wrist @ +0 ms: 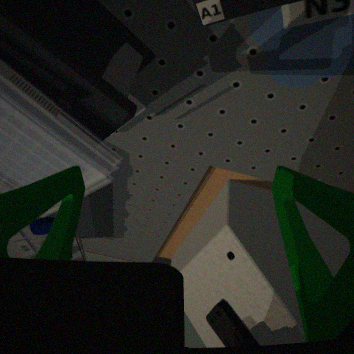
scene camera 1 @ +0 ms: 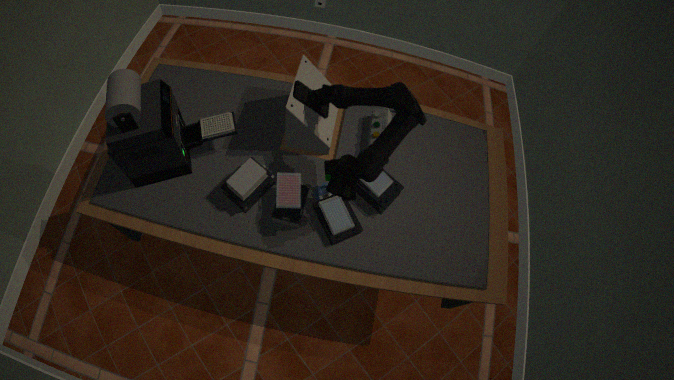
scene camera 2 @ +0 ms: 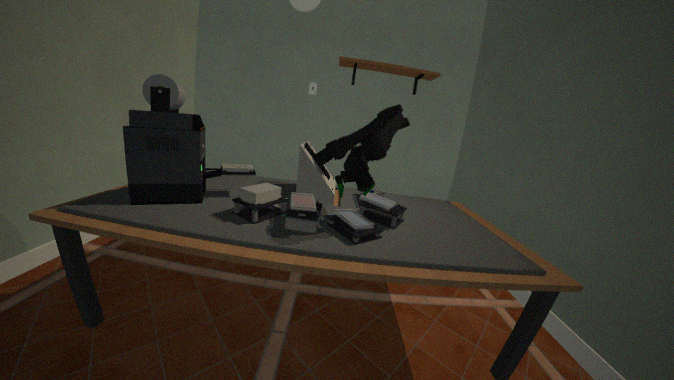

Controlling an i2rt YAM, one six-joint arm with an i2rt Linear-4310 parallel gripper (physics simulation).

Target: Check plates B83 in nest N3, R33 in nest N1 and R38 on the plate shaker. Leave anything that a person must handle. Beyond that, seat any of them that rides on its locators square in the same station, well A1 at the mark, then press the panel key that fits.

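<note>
My gripper (scene camera 2: 355,189) (wrist: 177,176) is open with green fingers spread and nothing between them, above the bench near the right-hand nests. A clear plate (scene camera 1: 381,183) (scene camera 2: 380,201) (wrist: 45,135) sits in the right nest, left in the wrist view; its code is not readable. Another pale plate (scene camera 1: 336,215) (scene camera 2: 354,219) sits in the front nest. An N3 label (wrist: 327,6) and an A1 mark (wrist: 211,11) show at the wrist view's top. A red-welled plate (scene camera 1: 289,190) (scene camera 2: 303,202) and a thick white plate (scene camera 1: 247,178) (scene camera 2: 260,193) stand further left. Plate codes are too small to read.
The key panel (scene camera 1: 376,135) lies behind the arm, partly hidden. A tilted white board (scene camera 1: 310,75) (wrist: 235,270) stands close behind the gripper. A blue patch (scene camera 1: 321,191) (wrist: 300,50) lies beside N3. A black machine (scene camera 1: 145,135) (scene camera 2: 165,160) with a plate on its tray (scene camera 1: 217,125) stands left.
</note>
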